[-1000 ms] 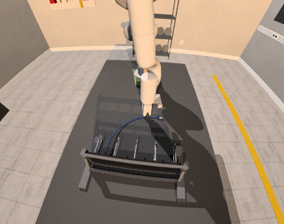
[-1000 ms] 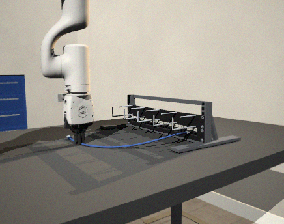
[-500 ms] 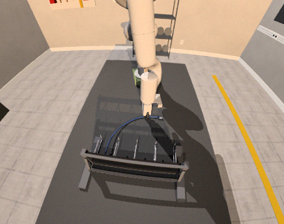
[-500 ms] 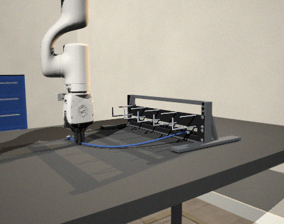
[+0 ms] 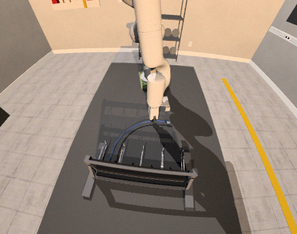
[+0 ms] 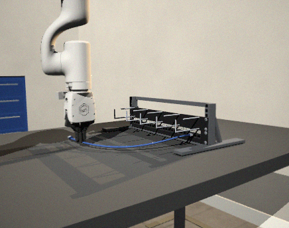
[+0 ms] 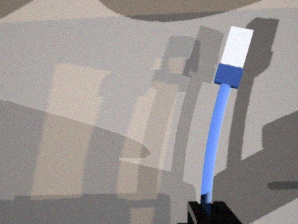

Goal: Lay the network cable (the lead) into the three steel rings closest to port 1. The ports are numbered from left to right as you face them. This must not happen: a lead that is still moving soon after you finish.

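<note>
My gripper is now 1 cm past the clear plug, 9 cm to the right of it and 2 cm above it. Round my hand: patch-panel rack (34 cm ahead, 4 cm above).
</note>
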